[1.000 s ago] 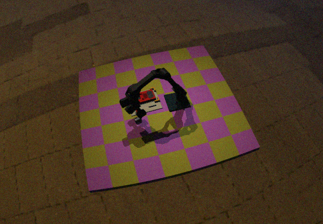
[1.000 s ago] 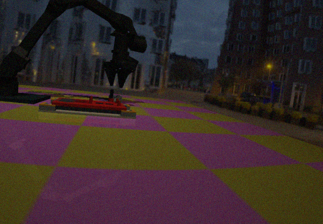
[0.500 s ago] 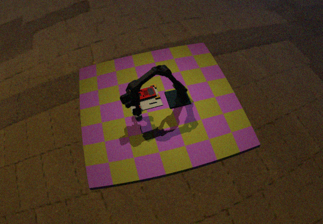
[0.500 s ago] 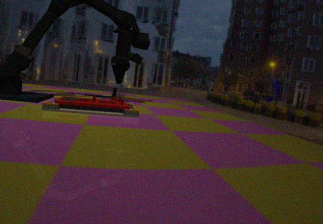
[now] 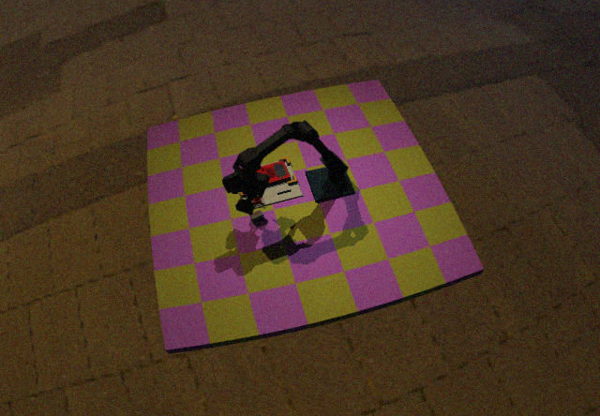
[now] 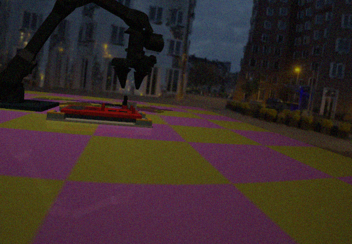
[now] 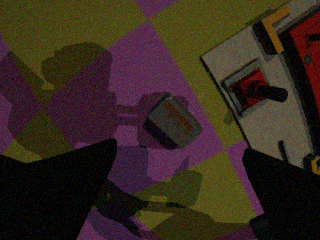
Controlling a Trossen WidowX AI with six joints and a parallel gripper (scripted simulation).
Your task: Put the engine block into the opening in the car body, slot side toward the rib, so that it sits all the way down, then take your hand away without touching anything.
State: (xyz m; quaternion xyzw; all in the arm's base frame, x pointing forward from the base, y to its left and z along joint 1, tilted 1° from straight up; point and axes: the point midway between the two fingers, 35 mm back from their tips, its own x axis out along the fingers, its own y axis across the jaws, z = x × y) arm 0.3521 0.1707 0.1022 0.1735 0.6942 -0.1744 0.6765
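Right now my gripper tip is 7 cm above the engine block. From my gripper tip the other things lie so: fixture plate 20 cm to the right, 7 cm below, 4 cm behind.
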